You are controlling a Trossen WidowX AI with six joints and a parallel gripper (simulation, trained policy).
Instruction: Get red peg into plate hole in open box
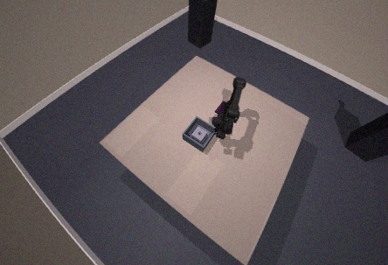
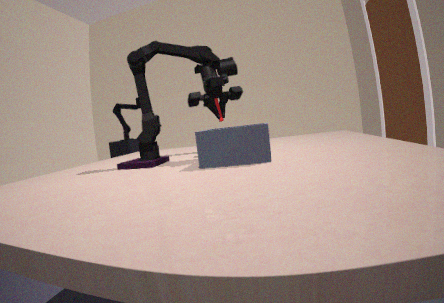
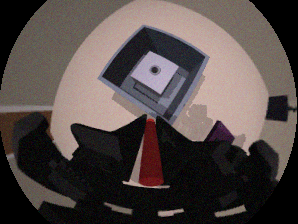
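Now: gripper tip 100 mm above the grey-blue box, 80 mm to the left of it and 70 mm short of it. The rest, counted from my gripper tip: red peg: 30 mm above, 10 mm to the left, 10 mm behind.
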